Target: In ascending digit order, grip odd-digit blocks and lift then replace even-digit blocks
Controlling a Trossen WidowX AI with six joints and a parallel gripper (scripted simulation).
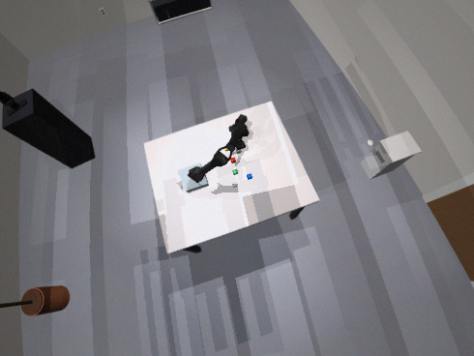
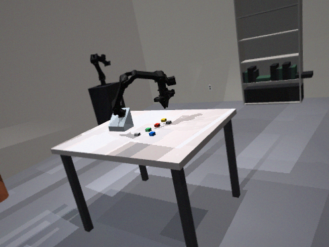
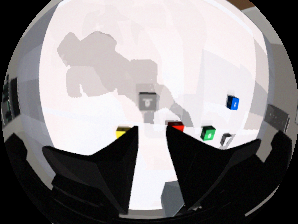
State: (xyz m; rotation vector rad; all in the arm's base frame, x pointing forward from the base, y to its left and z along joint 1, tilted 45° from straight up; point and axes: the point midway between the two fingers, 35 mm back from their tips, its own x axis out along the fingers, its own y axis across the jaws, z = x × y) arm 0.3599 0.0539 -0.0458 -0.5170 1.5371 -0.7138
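The red block is 70 mm behind my gripper tip, 60 mm to the right of it and 110 mm below it. Round my gripper tip: green block (100 mm behind, 150 mm to the right, 110 mm below); then yellow block (70 mm behind, 60 mm to the left, 110 mm below); then grey block (110 mm below).
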